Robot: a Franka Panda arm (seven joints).
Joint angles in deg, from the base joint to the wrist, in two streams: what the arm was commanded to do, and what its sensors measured. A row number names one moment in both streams.
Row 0, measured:
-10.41 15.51 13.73 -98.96 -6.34 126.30 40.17
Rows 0 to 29, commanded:
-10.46 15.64 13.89 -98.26 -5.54 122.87 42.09
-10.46 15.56 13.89 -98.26 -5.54 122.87 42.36
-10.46 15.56 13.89 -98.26 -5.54 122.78 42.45
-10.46 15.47 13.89 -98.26 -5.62 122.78 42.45
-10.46 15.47 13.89 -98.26 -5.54 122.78 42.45
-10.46 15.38 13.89 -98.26 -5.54 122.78 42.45
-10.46 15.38 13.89 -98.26 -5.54 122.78 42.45
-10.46 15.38 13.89 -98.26 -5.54 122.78 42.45
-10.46 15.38 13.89 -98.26 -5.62 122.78 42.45
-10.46 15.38 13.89 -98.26 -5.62 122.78 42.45
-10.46 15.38 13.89 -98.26 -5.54 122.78 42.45
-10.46 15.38 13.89 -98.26 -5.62 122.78 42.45
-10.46 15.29 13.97 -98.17 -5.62 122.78 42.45
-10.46 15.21 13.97 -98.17 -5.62 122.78 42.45
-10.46 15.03 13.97 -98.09 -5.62 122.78 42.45
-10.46 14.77 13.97 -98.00 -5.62 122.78 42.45
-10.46 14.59 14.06 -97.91 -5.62 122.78 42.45
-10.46 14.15 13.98 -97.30 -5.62 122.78 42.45
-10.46 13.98 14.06 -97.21 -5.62 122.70 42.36
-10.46 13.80 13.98 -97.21 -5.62 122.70 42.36
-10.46 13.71 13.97 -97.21 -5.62 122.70 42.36
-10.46 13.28 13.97 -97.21 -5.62 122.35 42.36
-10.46 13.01 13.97 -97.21 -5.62 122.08 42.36
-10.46 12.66 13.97 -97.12 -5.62 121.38 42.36
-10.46 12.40 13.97 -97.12 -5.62 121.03 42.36
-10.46 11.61 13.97 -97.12 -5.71 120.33 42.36
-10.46 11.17 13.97 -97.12 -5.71 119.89 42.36
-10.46 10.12 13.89 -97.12 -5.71 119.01 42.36
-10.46 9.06 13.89 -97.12 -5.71 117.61 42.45
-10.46 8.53 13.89 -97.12 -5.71 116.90 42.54
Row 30, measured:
-10.39 12.01 13.75 -97.17 -6.18 120.94 41.58
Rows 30 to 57, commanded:
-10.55 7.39 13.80 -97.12 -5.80 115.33 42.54
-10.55 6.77 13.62 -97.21 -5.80 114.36 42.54
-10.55 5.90 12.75 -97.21 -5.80 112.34 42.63
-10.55 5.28 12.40 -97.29 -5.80 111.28 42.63
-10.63 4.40 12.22 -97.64 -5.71 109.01 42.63
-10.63 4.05 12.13 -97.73 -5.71 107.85 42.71
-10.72 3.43 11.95 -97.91 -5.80 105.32 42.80
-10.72 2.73 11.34 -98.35 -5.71 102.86 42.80
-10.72 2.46 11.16 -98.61 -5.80 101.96 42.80
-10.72 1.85 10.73 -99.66 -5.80 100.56 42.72
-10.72 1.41 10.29 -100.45 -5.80 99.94 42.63
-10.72 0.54 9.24 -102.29 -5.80 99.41 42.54
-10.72 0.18 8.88 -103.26 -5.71 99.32 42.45
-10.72 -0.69 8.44 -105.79 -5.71 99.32 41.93
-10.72 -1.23 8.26 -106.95 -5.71 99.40 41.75
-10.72 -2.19 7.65 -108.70 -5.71 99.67 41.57
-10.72 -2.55 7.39 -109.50 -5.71 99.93 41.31
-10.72 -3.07 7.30 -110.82 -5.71 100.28 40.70
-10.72 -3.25 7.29 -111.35 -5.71 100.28 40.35
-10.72 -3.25 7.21 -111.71 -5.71 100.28 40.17
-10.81 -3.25 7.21 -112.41 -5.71 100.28 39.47
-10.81 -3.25 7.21 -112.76 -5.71 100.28 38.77
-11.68 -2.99 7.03 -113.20 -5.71 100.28 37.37
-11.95 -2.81 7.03 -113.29 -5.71 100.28 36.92
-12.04 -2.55 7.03 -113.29 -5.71 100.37 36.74
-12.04 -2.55 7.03 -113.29 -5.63 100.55 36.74
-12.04 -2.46 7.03 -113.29 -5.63 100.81 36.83
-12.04 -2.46 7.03 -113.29 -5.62 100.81 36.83
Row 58, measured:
-11.43 -1.43 6.97 -112.12 -6.18 99.63 38.15
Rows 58 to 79, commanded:
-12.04 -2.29 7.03 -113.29 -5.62 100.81 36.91
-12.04 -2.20 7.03 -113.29 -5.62 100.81 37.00
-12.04 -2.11 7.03 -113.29 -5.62 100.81 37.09
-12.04 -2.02 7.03 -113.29 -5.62 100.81 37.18
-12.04 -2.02 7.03 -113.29 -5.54 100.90 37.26
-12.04 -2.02 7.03 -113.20 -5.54 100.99 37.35
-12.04 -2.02 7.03 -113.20 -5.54 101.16 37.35
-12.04 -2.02 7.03 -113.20 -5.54 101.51 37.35
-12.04 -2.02 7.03 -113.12 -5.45 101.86 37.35
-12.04 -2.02 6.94 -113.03 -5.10 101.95 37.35
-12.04 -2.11 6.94 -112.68 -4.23 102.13 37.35
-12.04 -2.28 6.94 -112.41 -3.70 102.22 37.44
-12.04 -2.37 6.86 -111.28 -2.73 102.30 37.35
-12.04 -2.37 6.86 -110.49 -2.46 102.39 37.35
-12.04 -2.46 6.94 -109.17 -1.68 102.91 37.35
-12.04 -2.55 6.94 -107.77 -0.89 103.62 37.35
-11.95 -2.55 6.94 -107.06 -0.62 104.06 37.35
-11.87 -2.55 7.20 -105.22 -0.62 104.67 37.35
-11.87 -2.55 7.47 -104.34 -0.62 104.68 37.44
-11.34 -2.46 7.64 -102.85 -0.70 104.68 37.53
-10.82 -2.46 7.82 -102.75 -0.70 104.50 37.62
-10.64 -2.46 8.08 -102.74 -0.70 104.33 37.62
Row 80, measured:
-11.61 -2.36 7.21 -104.94 -1.44 104.53 37.80
